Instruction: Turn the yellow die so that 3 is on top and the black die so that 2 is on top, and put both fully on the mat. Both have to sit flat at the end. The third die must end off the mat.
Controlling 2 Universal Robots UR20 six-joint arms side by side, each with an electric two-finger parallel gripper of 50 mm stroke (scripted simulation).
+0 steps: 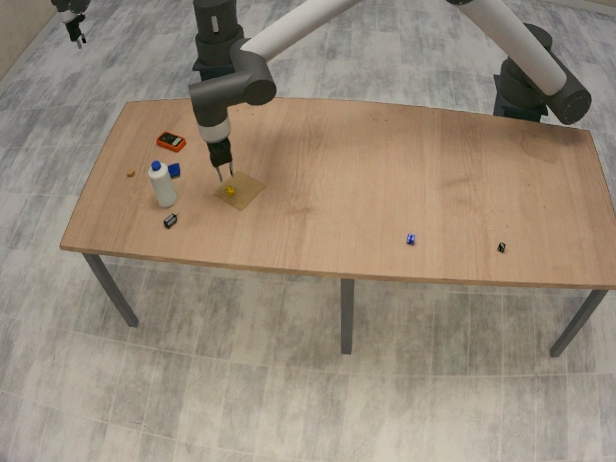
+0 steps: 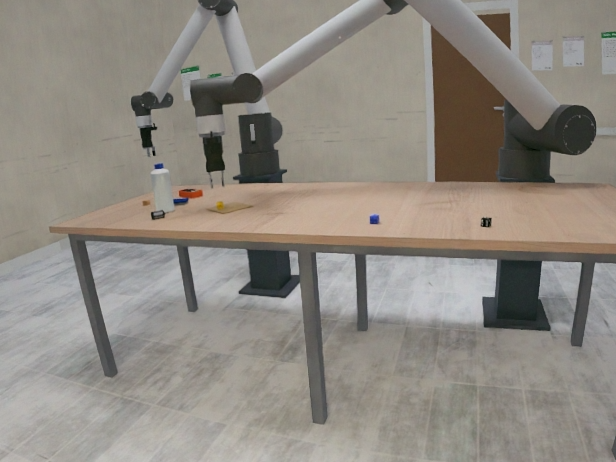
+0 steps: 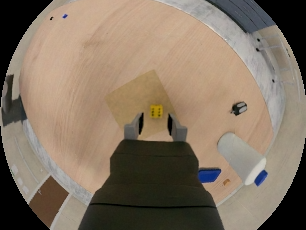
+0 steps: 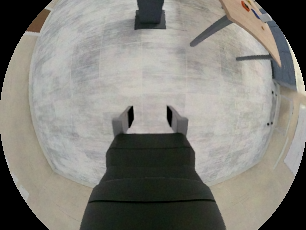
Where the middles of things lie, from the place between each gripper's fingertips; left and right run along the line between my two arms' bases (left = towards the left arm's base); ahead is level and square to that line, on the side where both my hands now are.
My left gripper is now 20 mm past the tan mat (image 1: 246, 188), 30 mm to the right of it and 100 mm above it. Round my left hand: white bottle (image 1: 159, 175) (70 mm ahead, 240 mm to the right, 10 mm below).
I see my right gripper 950 mm to the right of the white bottle, 870 mm short of it and 70 mm above it. Round my right hand: tan mat 1220 mm to the left, 780 mm ahead, 160 mm below.
